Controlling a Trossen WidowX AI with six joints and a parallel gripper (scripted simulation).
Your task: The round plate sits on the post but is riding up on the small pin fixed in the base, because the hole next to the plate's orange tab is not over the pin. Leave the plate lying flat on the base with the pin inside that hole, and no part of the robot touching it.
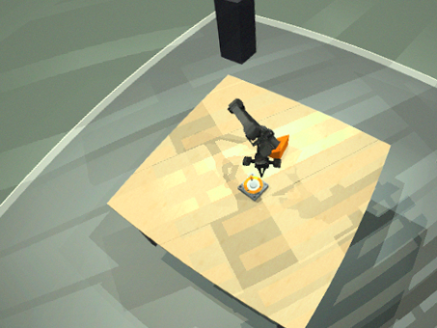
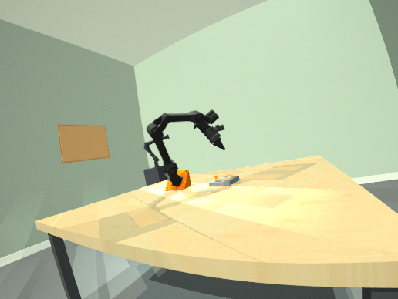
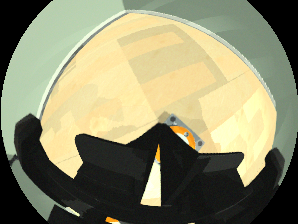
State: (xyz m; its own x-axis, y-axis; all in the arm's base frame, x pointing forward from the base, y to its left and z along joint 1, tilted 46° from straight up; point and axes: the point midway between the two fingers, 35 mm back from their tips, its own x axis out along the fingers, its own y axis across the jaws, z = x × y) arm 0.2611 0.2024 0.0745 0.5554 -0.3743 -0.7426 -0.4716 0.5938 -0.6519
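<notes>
My gripper tip is 160 mm above the base, 60 mm to the left of it and 10 mm past it.
</notes>
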